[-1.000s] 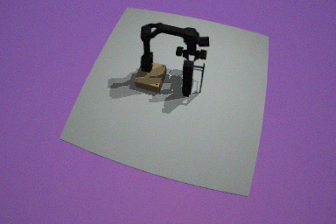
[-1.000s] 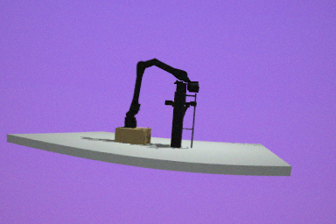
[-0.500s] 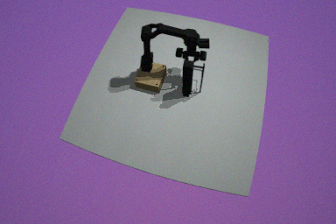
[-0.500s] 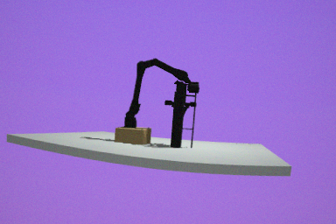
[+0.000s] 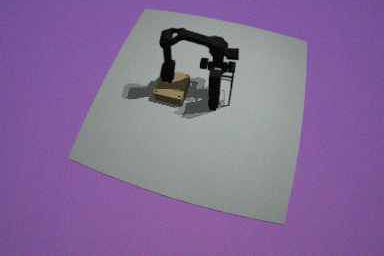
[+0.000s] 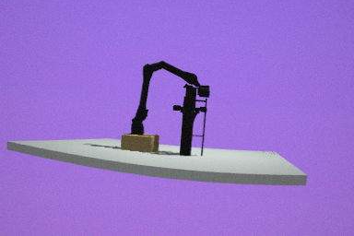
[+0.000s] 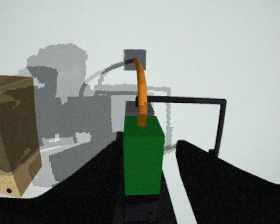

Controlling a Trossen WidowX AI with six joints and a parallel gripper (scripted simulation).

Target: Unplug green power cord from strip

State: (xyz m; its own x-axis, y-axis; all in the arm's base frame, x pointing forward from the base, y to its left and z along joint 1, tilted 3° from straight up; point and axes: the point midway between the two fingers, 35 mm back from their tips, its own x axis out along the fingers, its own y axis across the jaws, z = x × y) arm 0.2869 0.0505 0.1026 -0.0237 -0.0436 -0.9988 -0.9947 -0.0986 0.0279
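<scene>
Right now the green plug is 40 mm to the right of my gripper tip and 10 mm below it. The rest, counted from my gripper tip: dark grey block (10 mm behind, 40 mm to the left, 160 mm below); tall black column (10 mm ahead, 130 mm to the right, 10 mm above).
</scene>
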